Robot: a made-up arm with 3 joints. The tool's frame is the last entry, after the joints.
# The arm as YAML. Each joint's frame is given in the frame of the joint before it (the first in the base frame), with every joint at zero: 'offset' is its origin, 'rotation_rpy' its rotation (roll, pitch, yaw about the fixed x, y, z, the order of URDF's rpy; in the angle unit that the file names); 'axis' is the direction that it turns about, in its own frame. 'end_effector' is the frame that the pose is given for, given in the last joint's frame.
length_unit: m
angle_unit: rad
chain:
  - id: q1
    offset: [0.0, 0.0, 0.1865]
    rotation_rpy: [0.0, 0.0, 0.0]
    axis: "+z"
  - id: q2
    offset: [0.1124, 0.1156, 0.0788]
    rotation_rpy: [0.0, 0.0, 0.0]
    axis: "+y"
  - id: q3
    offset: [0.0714, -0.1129, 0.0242]
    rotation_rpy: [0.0, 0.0, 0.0]
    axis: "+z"
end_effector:
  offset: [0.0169, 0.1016, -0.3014]
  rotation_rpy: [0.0, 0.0, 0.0]
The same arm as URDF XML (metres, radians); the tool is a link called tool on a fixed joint. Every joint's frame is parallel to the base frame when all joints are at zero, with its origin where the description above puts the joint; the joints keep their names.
<robot name="arm">
  <joint name="tool_joint" type="fixed">
    <parent link="link3"/>
    <child link="tool"/>
    <origin xyz="0.0169 0.1016 -0.3014" rpy="0 0 0"/>
  </joint>
  <joint name="q3" type="continuous">
    <parent link="link2"/>
    <child link="link3"/>
    <origin xyz="0.0714 -0.1129 0.0242" rpy="0 0 0"/>
    <axis xyz="0 0 1"/>
  </joint>
  <joint name="q2" type="continuous">
    <parent link="link1"/>
    <child link="link2"/>
    <origin xyz="0.1124 0.1156 0.0788" rpy="0 0 0"/>
    <axis xyz="0 1 0"/>
  </joint>
  <joint name="q1" type="continuous">
    <parent link="base_link"/>
    <child link="link1"/>
    <origin xyz="0 0 0.1865" rpy="0 0 0"/>
    <axis xyz="0 0 1"/>
  </joint>
  <link name="base_link"/>
  <link name="link1"/>
  <link name="link2"/>
  <link name="link3"/>
  <link name="tool"/>
</robot>

